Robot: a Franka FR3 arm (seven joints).
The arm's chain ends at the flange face. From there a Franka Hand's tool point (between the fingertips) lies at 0.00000 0.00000 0.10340 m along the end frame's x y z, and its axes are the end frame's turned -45 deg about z.
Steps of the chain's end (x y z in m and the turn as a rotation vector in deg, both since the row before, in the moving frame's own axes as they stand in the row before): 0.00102 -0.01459 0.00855 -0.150 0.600 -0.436; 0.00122 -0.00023 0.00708 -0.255 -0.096 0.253; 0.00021 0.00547 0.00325 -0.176 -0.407 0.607; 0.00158 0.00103 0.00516 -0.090 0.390 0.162; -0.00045 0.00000 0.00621 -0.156 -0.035 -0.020; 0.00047 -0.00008 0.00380 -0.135 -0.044 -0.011
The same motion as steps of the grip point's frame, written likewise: 0.01162 -0.00864 0.00854 -0.530 0.318 -0.436; 0.00058 0.00090 0.00708 -0.112 -0.248 0.253; -0.00446 0.00372 0.00325 0.163 -0.412 0.607; 0.00077 0.00246 0.00516 -0.339 0.212 0.162; -0.00056 -0.00016 0.00621 -0.086 -0.135 -0.020; 0.00016 0.00039 0.00380 -0.064 -0.127 -0.011
